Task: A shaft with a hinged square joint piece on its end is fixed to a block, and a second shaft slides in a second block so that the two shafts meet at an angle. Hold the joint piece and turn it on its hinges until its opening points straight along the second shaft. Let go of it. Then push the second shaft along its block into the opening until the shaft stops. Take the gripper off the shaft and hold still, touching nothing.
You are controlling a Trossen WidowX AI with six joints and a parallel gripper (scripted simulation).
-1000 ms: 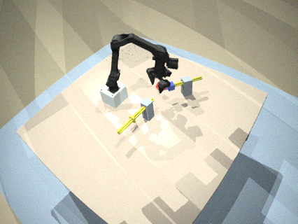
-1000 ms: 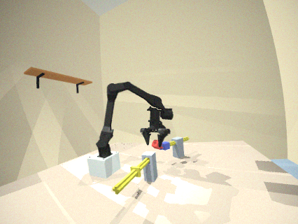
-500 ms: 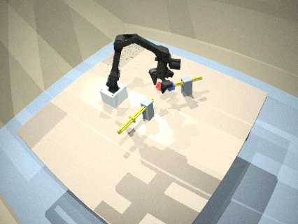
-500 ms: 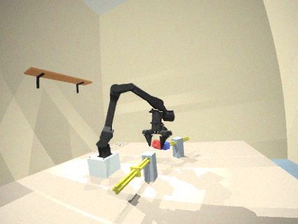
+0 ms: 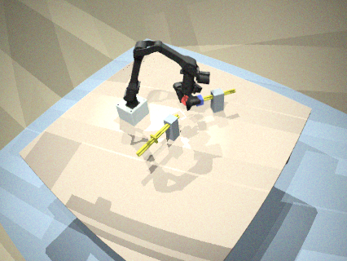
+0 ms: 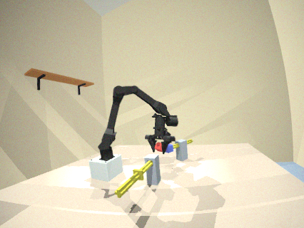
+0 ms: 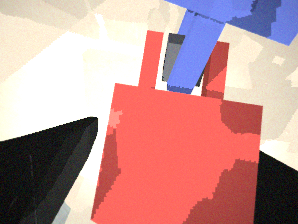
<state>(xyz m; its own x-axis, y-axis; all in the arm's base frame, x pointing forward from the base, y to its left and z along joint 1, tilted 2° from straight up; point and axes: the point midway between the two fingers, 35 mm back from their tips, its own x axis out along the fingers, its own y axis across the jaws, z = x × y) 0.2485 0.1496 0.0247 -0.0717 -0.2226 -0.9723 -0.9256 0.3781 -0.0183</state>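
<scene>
My gripper tip is 30 mm below the red joint piece, 20 mm to the right of it and 10 mm short of it.
</scene>
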